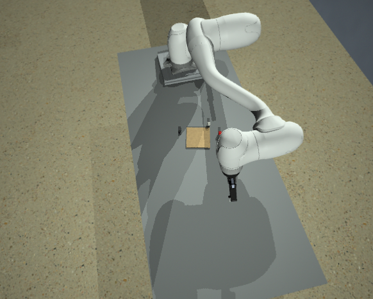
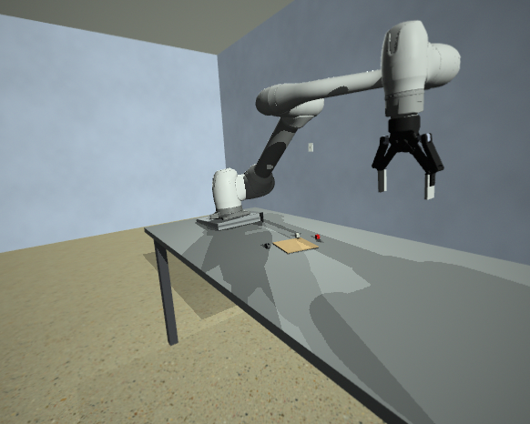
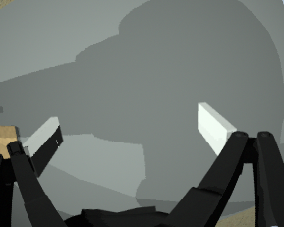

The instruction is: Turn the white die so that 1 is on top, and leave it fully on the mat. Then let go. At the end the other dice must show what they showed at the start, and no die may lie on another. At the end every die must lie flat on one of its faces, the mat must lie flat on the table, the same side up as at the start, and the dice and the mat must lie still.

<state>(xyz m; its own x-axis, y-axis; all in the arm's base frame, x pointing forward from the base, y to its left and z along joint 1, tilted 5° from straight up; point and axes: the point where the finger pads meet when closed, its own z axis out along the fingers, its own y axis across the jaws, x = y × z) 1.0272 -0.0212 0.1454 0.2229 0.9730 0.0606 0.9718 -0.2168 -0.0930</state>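
Now: the black die 48 cm behind my hand, 24 cm below it and 12 cm to the right of it. From my hand the other things lie so: white die 50 cm behind, 24 cm below, 6 cm to the left; tan mat 42 cm behind, 25 cm below, 2 cm to the right; red die 41 cm behind, 24 cm below, 11 cm to the left.
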